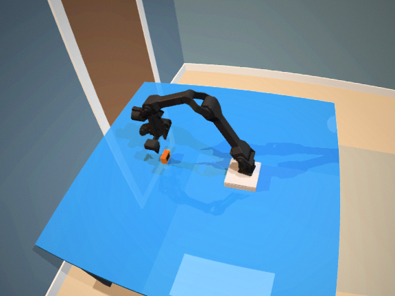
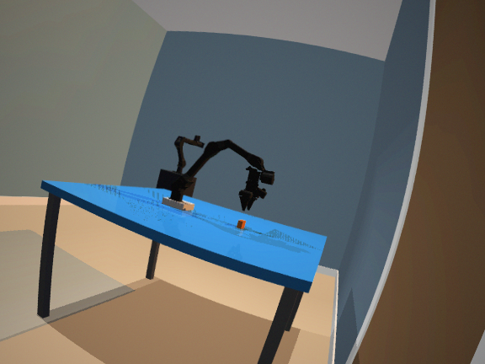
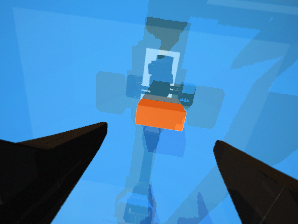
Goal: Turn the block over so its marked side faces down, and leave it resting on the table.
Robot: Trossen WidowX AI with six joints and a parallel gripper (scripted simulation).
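My gripper tip is now 70 mm above the block and 10 mm past it.
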